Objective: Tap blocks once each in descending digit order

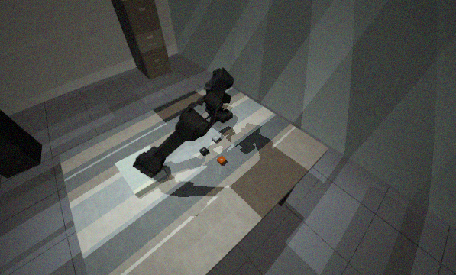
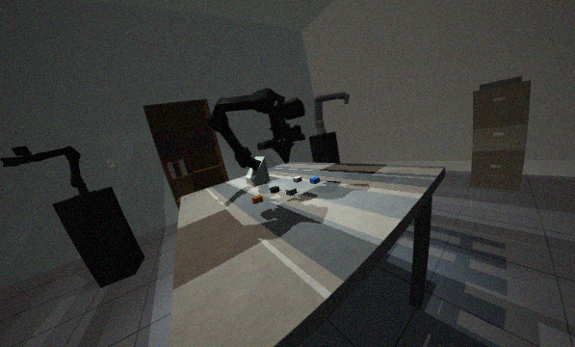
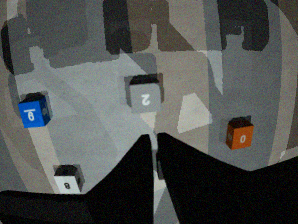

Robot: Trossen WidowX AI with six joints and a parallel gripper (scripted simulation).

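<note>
Now: gripper tip 1 cm past the grey block and 12 cm above it. From my gripper tip the other things lie so: black block 10 cm behind, 4 cm to the right, 12 cm below; then orange block 6 cm behind, 14 cm to the right, 12 cm below; then blue block 3 cm behind, 13 cm to the left, 12 cm below.
</note>
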